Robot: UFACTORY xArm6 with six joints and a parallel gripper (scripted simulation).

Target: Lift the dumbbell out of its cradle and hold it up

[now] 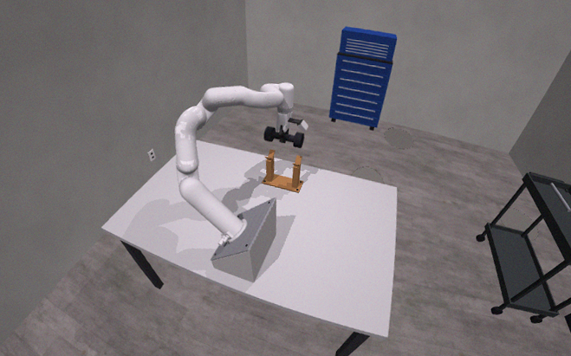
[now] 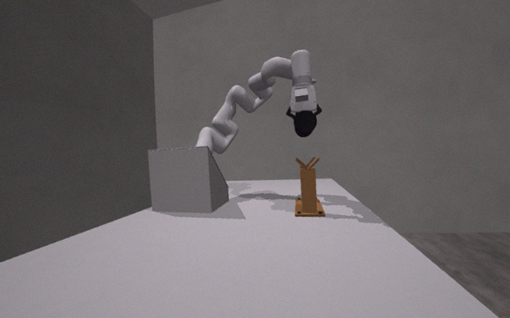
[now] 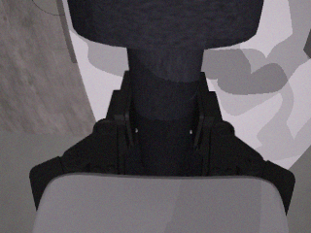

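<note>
The dumbbell lies right at my hand. Also, from my hand: cradle (230 mm below).
</note>
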